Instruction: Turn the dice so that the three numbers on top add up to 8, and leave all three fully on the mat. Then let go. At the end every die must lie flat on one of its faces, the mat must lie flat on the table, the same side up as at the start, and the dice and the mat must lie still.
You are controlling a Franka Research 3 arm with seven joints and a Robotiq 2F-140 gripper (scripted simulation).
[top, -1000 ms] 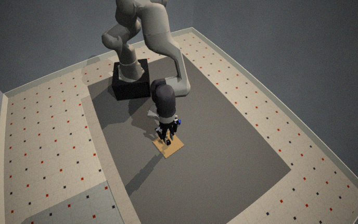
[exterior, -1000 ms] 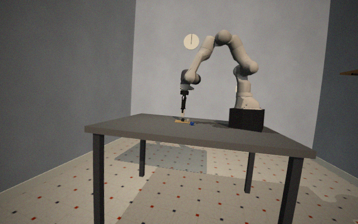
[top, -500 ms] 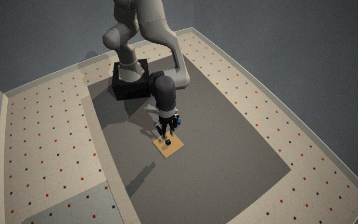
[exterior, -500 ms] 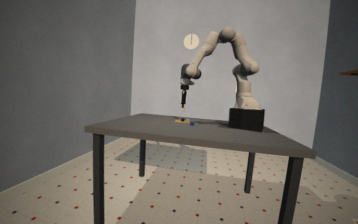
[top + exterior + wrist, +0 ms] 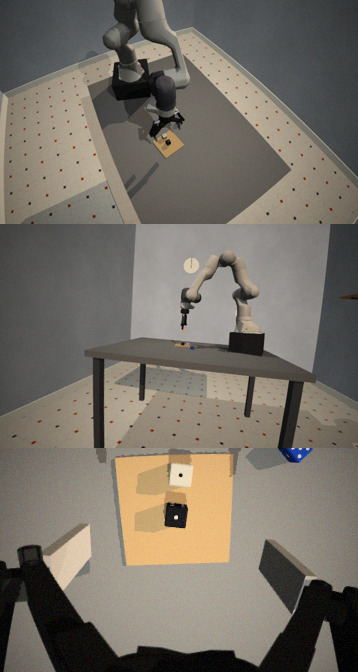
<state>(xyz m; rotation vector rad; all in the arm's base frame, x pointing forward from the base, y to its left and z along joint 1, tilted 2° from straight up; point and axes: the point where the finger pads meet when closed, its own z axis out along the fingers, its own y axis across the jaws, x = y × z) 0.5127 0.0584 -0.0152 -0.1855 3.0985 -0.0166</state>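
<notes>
The blue die lies 12 cm to the left of my hand, 12 cm below it and 11 cm behind it. From my hand the other things lie so: black die: 11 cm below; then white die: 11 cm below, 5 cm behind, 1 cm to the right; then tan mat: 13 cm below.
</notes>
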